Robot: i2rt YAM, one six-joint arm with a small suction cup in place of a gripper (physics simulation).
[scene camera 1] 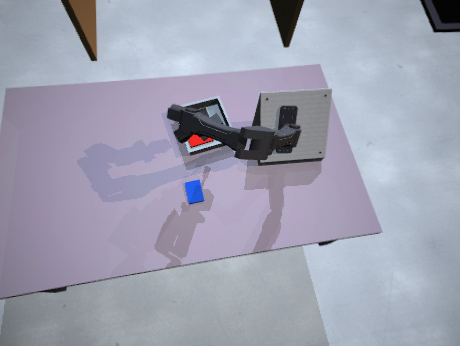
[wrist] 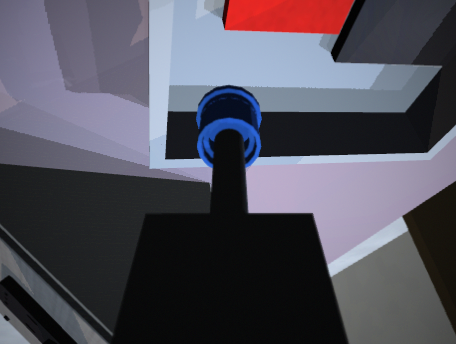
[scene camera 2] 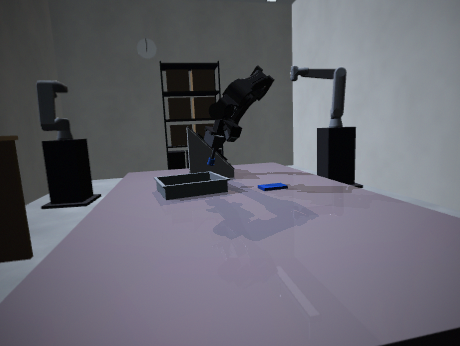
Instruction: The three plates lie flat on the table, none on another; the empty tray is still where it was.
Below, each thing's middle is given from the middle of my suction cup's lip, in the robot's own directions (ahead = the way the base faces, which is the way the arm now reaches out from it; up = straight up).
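Labels:
From my suction cup: tray (scene camera 2: 204,183), 9 cm right of it, 3 cm ahead of it, 8 cm below; black plate (wrist: 367,39), 13 cm right of it, 7 cm ahead of it, 10 cm below; red plate (wrist: 322,24), 5 cm ahead of it, 4 cm right of it, 10 cm below.

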